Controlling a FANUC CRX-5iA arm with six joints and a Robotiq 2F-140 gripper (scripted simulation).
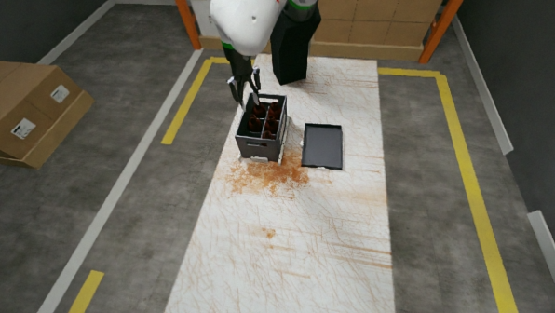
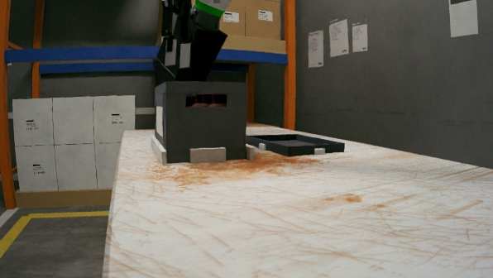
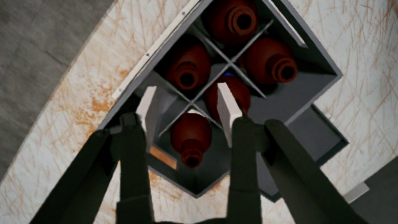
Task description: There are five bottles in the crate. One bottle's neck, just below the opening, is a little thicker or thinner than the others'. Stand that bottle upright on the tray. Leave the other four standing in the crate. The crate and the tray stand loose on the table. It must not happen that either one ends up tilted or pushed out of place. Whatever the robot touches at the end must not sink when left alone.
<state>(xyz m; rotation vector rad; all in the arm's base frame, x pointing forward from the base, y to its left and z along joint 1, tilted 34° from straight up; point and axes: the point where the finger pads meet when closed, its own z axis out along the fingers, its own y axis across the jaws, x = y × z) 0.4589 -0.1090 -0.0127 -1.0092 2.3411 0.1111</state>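
My gripper is now 1 cm past the grey crate, 5 cm to the right of it and 17 cm above it. The rest, counted from my hand: dark tray: 3 cm behind, 33 cm to the left, 24 cm below.
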